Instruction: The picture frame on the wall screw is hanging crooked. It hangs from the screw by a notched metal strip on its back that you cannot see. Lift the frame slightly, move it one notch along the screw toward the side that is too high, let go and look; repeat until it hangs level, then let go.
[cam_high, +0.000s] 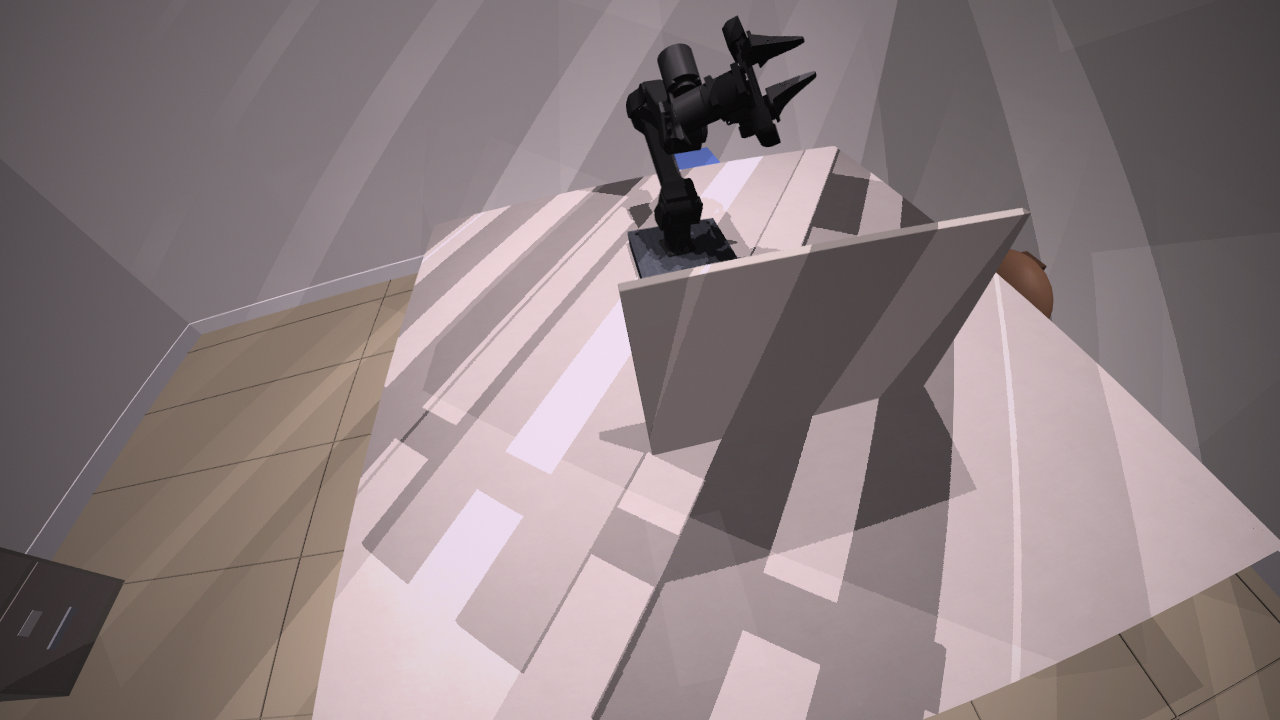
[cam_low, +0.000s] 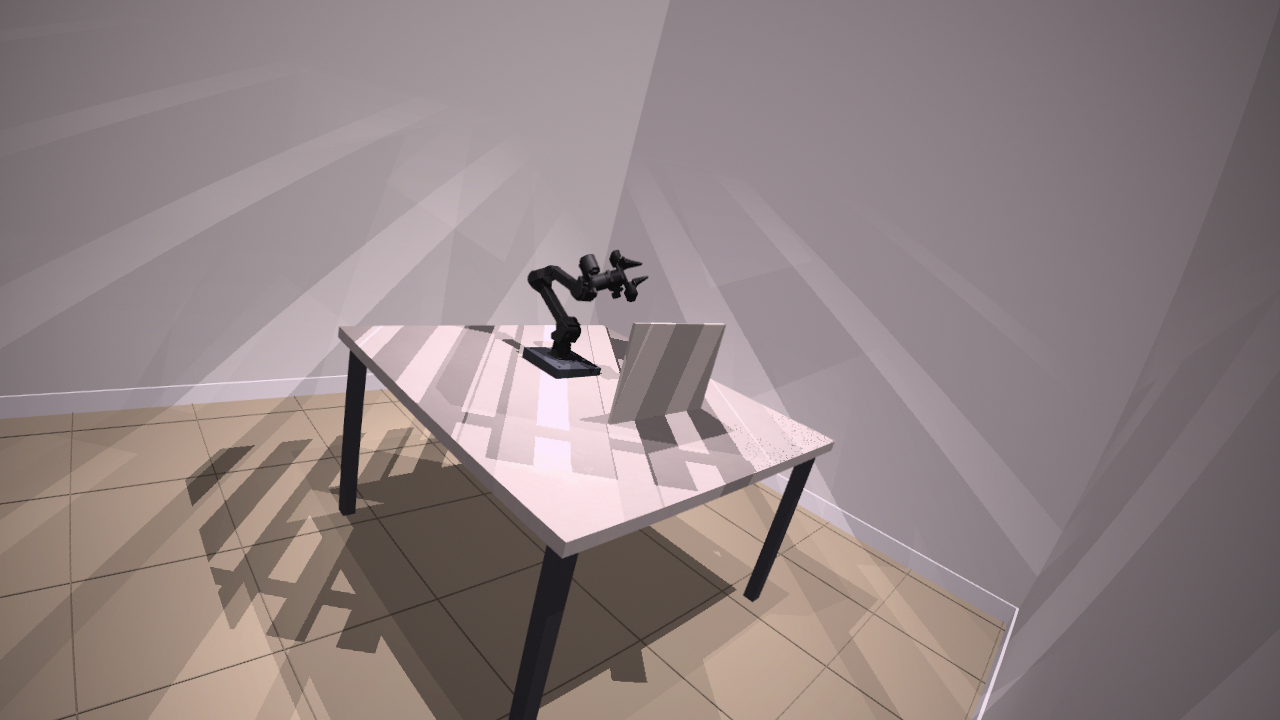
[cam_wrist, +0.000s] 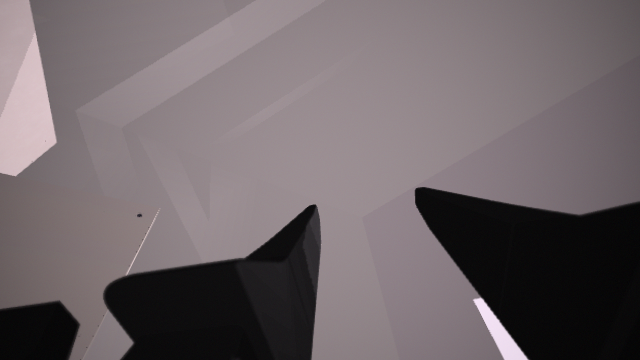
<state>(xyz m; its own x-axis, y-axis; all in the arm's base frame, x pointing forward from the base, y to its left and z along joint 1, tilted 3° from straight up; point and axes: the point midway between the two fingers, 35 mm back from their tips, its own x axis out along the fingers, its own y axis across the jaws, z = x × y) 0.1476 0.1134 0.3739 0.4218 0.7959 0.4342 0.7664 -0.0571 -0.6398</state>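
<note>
Right now my gripper tip is 270 mm short of the picture frame, 240 mm above it and 140 mm to the left of it. From my gripper tip the other things lie so: wall panel (280 mm ahead, 260 mm below, 140 mm to the right).
</note>
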